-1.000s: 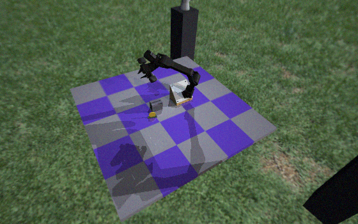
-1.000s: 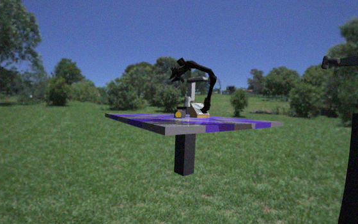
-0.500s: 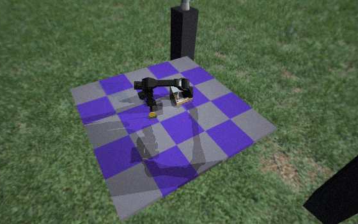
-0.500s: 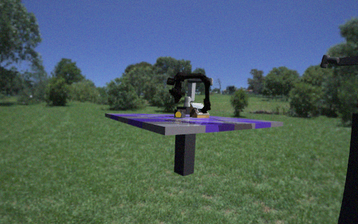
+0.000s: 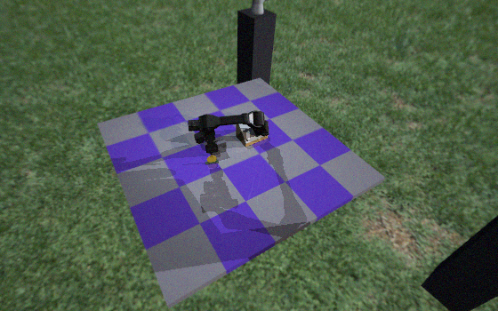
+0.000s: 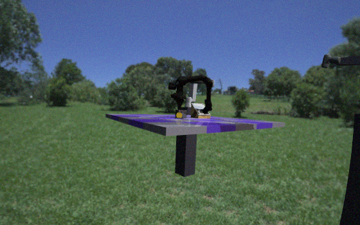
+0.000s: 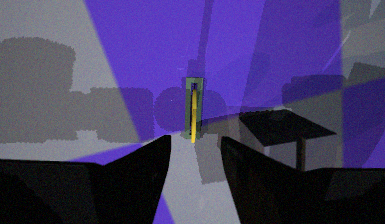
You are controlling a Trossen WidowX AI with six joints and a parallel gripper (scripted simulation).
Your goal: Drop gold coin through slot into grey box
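The gold coin is 7 cm below my gripper tip.
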